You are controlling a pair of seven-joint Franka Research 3 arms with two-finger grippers.
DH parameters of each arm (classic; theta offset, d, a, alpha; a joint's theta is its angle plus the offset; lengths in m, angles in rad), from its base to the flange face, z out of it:
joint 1: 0 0.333 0 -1.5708
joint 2: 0 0 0 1.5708
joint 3: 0 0.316 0.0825 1.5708
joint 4: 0 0 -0.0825 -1.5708
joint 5: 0 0.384 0 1.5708
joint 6: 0 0 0.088 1.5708
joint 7: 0 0.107 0 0
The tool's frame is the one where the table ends.
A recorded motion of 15 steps. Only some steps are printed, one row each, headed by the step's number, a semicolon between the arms.
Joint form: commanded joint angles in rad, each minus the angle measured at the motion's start. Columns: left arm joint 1, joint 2, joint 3, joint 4, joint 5, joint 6, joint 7; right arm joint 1, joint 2, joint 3, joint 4, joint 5, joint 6, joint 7.
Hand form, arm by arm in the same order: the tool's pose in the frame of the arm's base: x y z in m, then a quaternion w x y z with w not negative. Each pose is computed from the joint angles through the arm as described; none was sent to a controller.
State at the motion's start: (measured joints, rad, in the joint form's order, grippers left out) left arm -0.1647 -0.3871 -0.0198 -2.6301 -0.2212 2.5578 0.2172; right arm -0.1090 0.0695 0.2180 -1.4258 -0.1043 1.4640 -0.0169
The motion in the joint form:
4: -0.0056 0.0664 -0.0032 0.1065 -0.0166 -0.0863 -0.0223; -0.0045 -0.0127 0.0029 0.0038 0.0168 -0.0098 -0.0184
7: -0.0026 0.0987 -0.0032 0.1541 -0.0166 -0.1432 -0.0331; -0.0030 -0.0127 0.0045 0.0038 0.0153 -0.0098 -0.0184
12: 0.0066 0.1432 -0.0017 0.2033 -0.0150 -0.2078 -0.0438; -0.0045 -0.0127 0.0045 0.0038 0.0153 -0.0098 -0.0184
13: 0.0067 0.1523 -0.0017 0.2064 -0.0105 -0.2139 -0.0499; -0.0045 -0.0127 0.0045 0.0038 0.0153 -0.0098 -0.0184
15: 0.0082 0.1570 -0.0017 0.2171 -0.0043 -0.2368 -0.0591; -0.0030 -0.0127 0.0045 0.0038 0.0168 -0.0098 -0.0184
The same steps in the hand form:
4: 0.4421 -0.0860 0.4187 0.08170 0.98166 -0.10903 0.13332; 0.5583 0.0457 0.6532 0.03767 0.99702 0.06656 -0.01028
7: 0.4515 -0.0884 0.4202 0.08543 0.98431 -0.10580 0.11246; 0.5581 0.0473 0.6532 0.03839 0.99689 0.06803 -0.01019
12: 0.4621 -0.0874 0.4159 0.08810 0.98768 -0.09935 0.08280; 0.5582 0.0464 0.6532 0.03838 0.99694 0.06728 -0.01022
13: 0.4630 -0.0877 0.4124 0.08670 0.98846 -0.09783 0.07656; 0.5582 0.0464 0.6532 0.03838 0.99694 0.06728 -0.01022
15: 0.4639 -0.0877 0.4128 0.08563 0.98938 -0.09587 0.06788; 0.5581 0.0475 0.6532 0.03764 0.99692 0.06811 -0.01022

